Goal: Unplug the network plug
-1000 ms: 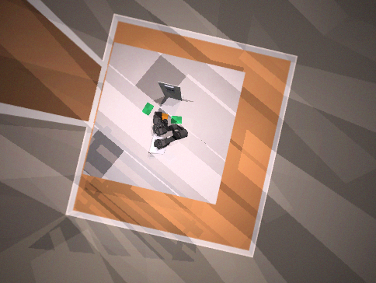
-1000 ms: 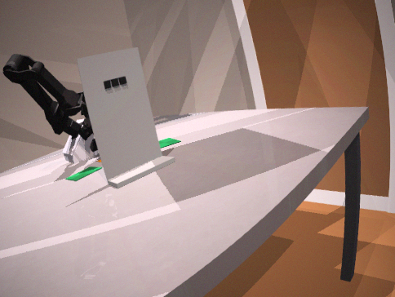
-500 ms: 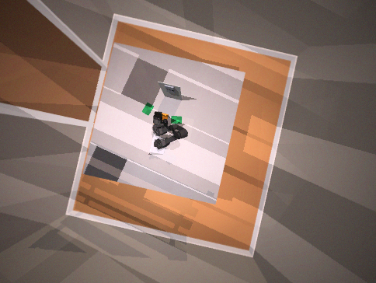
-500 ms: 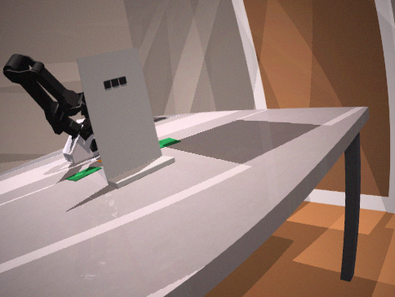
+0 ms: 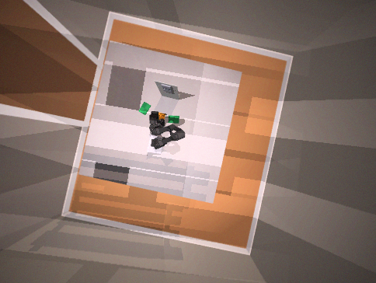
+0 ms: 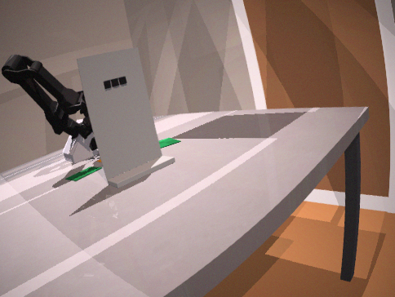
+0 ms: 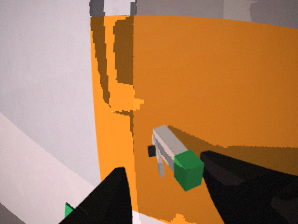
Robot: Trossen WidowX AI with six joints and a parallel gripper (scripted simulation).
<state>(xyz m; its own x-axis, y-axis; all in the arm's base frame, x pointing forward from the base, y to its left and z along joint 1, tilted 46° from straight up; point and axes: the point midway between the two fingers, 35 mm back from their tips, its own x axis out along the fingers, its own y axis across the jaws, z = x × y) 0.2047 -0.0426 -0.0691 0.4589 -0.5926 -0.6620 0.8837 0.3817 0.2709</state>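
The network plug lies 10 mm below my gripper tip. Also, from my gripper tip: orange square (20 mm below); grey upright panel (220 mm ahead, 110 mm above, 90 mm to the right).
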